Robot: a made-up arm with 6 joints.
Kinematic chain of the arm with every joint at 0, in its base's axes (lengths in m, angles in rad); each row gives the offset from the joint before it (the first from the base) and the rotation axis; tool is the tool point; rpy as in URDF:
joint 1: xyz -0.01 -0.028 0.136 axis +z
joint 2: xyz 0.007 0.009 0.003 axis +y
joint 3: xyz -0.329 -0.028 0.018 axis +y
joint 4: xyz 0.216 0.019 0.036 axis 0.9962 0 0.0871
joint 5: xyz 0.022 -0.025 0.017 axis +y
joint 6: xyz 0.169 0.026 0.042 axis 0.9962 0 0.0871
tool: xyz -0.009 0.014 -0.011 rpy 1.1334 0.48 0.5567
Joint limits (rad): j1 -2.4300..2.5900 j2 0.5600..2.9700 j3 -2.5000..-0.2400 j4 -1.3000..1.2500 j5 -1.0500..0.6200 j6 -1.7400..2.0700
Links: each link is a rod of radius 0.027 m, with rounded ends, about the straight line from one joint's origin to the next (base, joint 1, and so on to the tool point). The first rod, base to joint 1, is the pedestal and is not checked.
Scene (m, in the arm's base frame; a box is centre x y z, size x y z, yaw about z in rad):
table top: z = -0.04
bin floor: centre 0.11 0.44 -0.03 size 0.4 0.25 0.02 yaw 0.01
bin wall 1: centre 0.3 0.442 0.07 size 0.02 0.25 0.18 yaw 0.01
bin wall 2: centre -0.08 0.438 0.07 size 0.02 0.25 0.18 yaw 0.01
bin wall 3: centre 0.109 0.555 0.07 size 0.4 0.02 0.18 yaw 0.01
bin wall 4: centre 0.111 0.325 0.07 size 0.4 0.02 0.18 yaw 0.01
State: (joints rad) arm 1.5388 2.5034 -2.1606 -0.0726 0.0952 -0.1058
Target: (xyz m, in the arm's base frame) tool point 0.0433 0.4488 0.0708
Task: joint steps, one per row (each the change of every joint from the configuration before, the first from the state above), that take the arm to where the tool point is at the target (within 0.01 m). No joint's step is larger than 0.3 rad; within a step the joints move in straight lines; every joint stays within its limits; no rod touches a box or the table.
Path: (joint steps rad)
1: -0.0315 -0.1958 0.2316 -0.0086 0.1613 -0.0138
2: -0.0315 -0.1958 0.2316 -0.0086 0.1612 -0.0138
3: -0.0315 -0.1959 0.2316 -0.0086 0.1613 -0.0138
4: -0.0005 0.1849 0.0304 -0.0006 -0.0164 0.0020
5: -0.0004 0.1849 0.0303 -0.0007 -0.0164 0.0020

